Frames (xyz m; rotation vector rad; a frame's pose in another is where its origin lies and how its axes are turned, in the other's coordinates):
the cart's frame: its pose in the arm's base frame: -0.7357 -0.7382 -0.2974 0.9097 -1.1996 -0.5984
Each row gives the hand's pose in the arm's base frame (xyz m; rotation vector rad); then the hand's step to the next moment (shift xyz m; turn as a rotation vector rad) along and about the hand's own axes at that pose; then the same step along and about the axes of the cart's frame.
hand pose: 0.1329 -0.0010 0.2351 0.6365 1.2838 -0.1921
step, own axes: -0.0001 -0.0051 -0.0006 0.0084 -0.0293 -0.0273
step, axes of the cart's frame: 0.0014 -0.0033 0.0037 -0.0148 -0.0197 0.0326
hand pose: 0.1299 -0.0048 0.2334 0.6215 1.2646 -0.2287
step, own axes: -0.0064 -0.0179 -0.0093 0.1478 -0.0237 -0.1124
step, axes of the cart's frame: 0.0028 -0.0052 0.0203 -0.1571 -0.0995 0.0217
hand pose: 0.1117 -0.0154 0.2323 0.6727 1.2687 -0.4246
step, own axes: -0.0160 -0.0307 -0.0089 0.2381 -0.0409 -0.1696
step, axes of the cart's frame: 0.0096 -0.0013 0.0344 -0.2428 -0.1649 0.0314
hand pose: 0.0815 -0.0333 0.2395 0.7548 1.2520 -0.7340
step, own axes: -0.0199 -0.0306 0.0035 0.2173 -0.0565 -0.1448
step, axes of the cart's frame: 0.0165 0.0066 0.0321 -0.2094 -0.1600 0.0437
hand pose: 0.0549 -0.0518 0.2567 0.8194 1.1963 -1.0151
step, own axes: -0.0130 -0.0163 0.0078 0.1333 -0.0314 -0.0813
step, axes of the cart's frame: 0.0122 0.0077 0.0170 -0.1215 -0.1004 0.0231
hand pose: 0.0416 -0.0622 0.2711 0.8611 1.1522 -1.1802
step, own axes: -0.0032 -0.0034 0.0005 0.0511 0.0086 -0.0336
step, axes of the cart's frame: 0.0012 0.0029 0.0035 -0.0473 -0.0379 -0.0119
